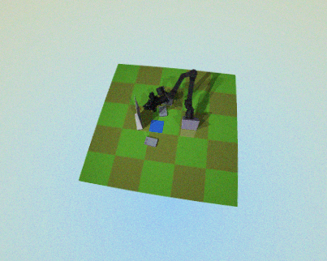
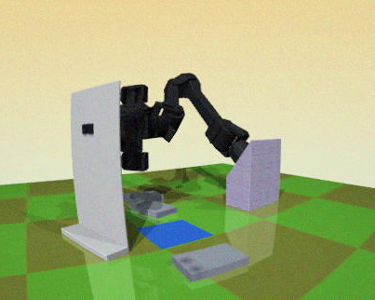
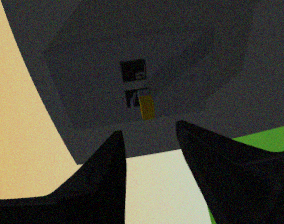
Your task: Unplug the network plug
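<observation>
The plug lies 3 cm ahead of my gripper tip and 1 cm to the left of it. Also, from my gripper tip: grey panel: 5 cm ahead, 1 cm to the left, 8 cm below; blue marked square: 10 cm behind, 5 cm to the left, 22 cm below.
</observation>
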